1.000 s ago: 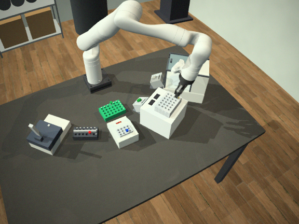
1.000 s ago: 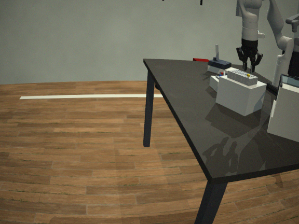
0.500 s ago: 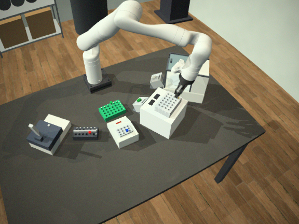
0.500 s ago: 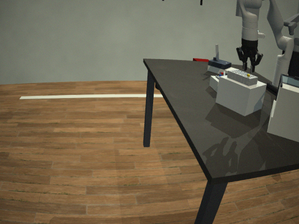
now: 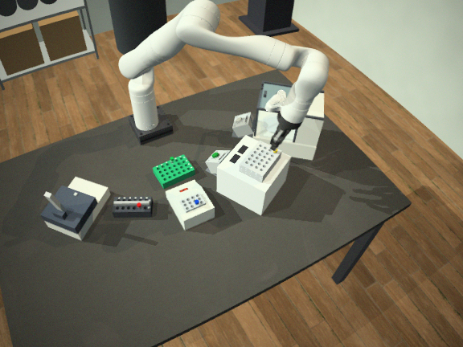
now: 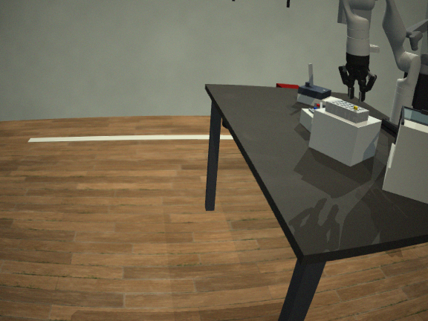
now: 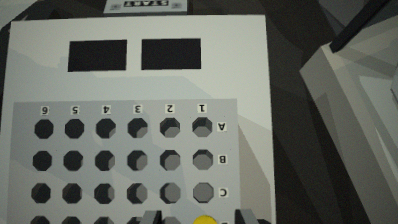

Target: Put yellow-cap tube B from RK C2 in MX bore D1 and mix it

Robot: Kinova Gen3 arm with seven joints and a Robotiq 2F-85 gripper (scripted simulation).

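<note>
Right now my hand is 16 cm past the green start key, 14 cm to the left of it and 15 cm above it. From my hand the other things lie so: mixer shaking block: 5 cm to the right, 7 cm below; dry block: 3 cm behind, 29 cm to the right, 19 cm below; blue-capped tube: 1 cm ahead, 28 cm to the right, 16 cm below.
</note>
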